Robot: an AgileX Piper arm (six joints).
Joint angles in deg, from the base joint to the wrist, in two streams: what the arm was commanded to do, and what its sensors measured. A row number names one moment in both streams.
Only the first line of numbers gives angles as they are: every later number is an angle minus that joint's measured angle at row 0.
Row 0, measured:
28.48 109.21 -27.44 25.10 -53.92 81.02
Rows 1 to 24, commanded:
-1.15 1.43 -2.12 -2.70 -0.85 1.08
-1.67 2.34 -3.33 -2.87 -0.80 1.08
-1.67 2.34 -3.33 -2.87 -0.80 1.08
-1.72 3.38 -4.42 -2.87 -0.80 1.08
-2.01 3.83 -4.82 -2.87 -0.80 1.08
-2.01 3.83 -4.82 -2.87 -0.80 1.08
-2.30 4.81 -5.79 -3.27 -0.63 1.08
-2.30 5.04 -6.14 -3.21 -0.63 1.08
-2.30 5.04 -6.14 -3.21 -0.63 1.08
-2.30 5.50 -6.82 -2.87 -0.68 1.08
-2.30 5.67 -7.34 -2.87 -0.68 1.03
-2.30 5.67 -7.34 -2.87 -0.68 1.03
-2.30 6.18 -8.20 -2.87 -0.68 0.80
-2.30 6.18 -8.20 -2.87 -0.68 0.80
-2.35 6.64 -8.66 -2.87 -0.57 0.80
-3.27 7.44 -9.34 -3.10 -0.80 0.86
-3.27 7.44 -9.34 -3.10 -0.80 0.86
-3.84 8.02 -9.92 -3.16 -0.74 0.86
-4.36 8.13 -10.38 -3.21 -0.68 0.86
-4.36 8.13 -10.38 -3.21 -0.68 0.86
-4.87 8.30 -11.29 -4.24 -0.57 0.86
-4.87 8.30 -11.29 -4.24 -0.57 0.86
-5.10 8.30 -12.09 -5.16 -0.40 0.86
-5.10 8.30 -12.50 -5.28 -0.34 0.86
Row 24, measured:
-4.76 8.48 -11.06 -3.56 -0.17 0.86
